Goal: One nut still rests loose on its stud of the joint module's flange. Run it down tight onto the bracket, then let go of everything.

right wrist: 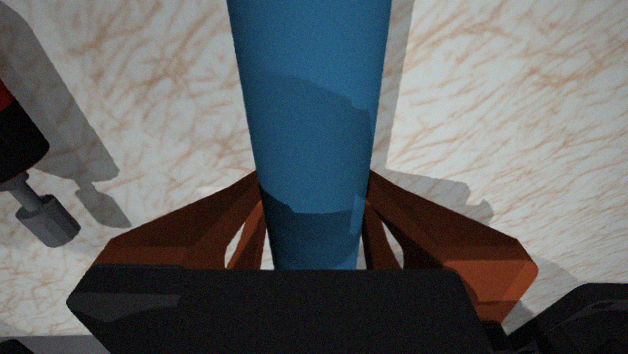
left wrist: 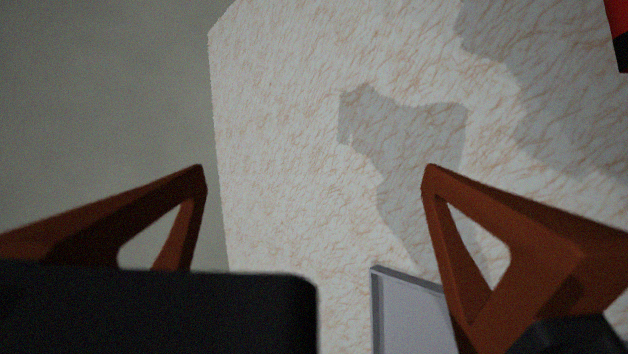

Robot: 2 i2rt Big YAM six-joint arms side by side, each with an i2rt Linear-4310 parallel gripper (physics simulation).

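Frame: origin at the left arm's base, x ahead, y left, z up, level; millimetres.
Seen in the pictures: left gripper, fingertip midpoint: (left wrist: 313, 176); right gripper, fingertip midpoint: (right wrist: 313, 178); right arm's base, origin of the base link: (right wrist: 568, 315).
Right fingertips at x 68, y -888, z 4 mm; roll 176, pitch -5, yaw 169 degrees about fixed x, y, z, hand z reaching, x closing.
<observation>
Pixels of each thing's top centre, then the offset from my right fingertips to it. "spot": a spot on its surface instead. Level surfaces: height alone.
- blue cylindrical driver body, surface spot: (right wrist: 312, 120) spot: dy -49, dx -6, dz +37 mm
- black driver, surface spot: (right wrist: 20, 140) spot: dy -53, dx +91, dz +14 mm
- grey hexagonal socket, surface spot: (right wrist: 47, 220) spot: dy -21, dx +107, dz +17 mm
- grey tray, surface spot: (right wrist: 65, 345) spot: dy +113, dx +221, dz +3 mm
- marbled table, its level: dz -4 mm
A blue cylindrical driver body (right wrist: 312, 120) lies between the fingers of my right gripper (right wrist: 313, 178) in the right wrist view. Both orange fingers press on its sides, so this gripper is shut on it. The driver's lower end is hidden behind the black gripper housing. My left gripper (left wrist: 313, 176) is open and empty above the edge of the table, its fingers wide apart. The joint module, its flange, the bracket and the loose nut do not show in either view.
A red and black driver (left wrist: 619, 30) (right wrist: 20, 140) with a grey hexagonal socket (right wrist: 47, 220) lies left of the blue one in the right wrist view. A grey tray (left wrist: 412, 315) (right wrist: 65, 345) shows partly. The marbled table (left wrist: 290, 150) ends at left in the left wrist view.
</observation>
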